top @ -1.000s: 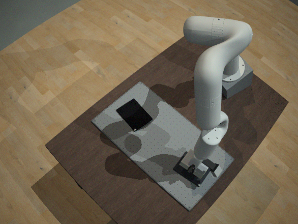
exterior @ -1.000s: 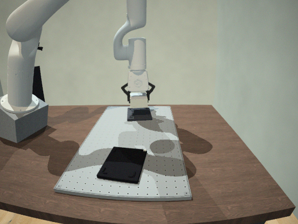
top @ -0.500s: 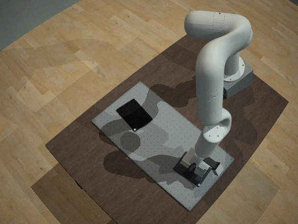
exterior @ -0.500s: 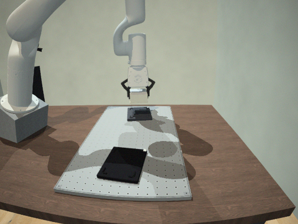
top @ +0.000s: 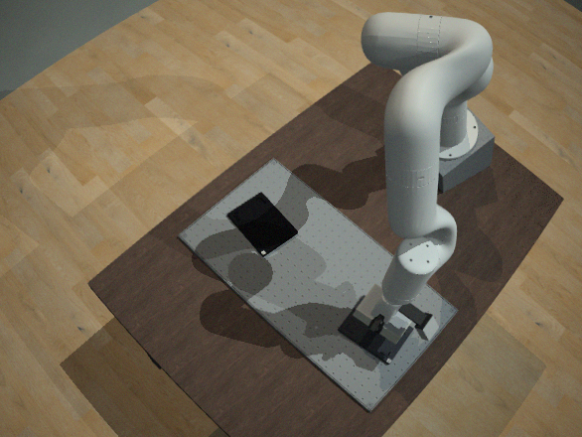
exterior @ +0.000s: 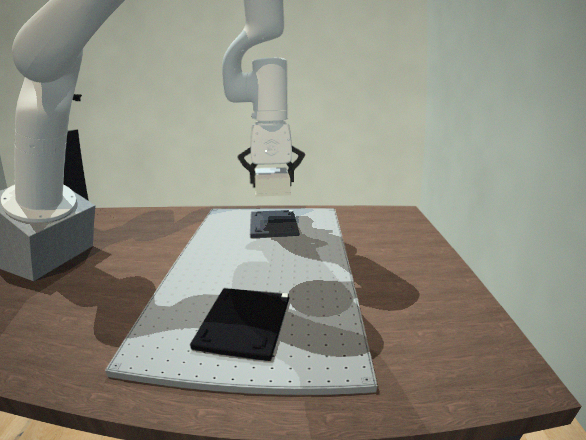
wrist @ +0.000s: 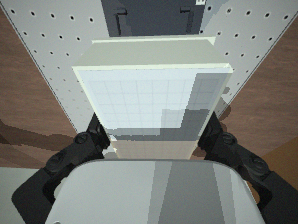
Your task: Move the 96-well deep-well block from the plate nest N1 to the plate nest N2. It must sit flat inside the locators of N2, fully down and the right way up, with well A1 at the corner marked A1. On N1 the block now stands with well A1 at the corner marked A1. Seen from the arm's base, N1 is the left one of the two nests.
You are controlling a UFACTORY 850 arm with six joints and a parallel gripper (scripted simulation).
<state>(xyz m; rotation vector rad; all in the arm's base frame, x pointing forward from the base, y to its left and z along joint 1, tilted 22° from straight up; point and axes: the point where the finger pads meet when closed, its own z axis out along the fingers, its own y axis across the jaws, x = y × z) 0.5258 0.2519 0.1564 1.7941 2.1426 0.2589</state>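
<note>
The black plate nest N2 lies 430 mm to the right of my hand and 110 mm below it. Round my hand: 96-well deep-well block: right at my hand; then black plate nest N1: 110 mm below.
</note>
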